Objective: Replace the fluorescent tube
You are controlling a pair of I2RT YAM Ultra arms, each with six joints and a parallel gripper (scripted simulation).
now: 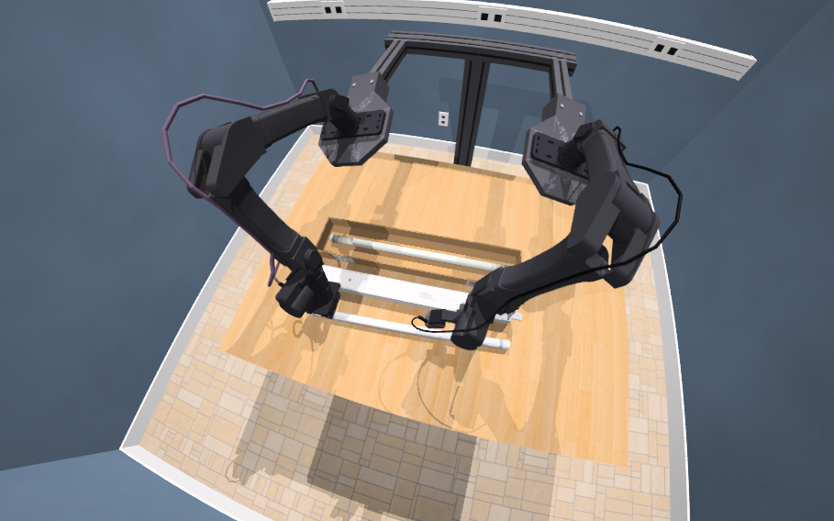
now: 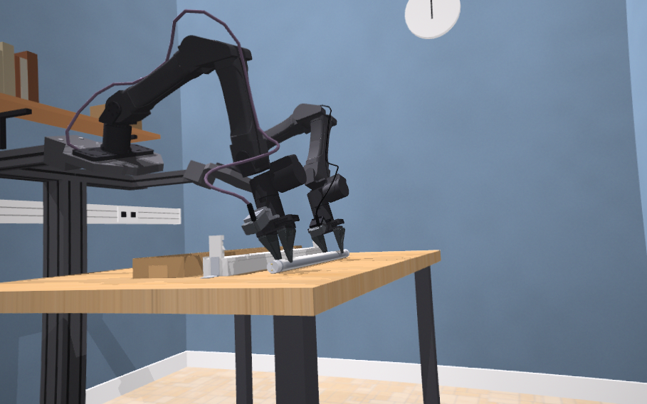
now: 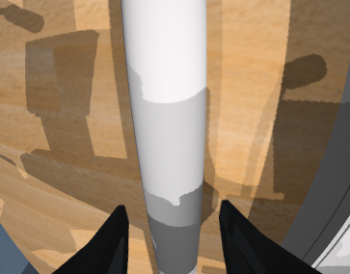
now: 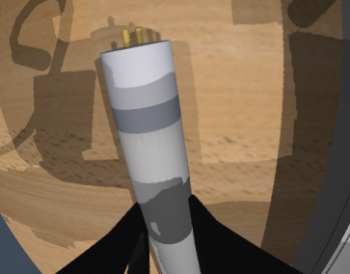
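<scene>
My left hand is 1 cm short of the LED tube, 17 cm to the left of it and 1 cm above it. Also, from my left hand: light fixture 9 cm behind, 19 cm to the right, 3 cm above; then brown carton 23 cm behind, 19 cm to the right; then old fluorescent tube 23 cm behind, 19 cm to the right.
</scene>
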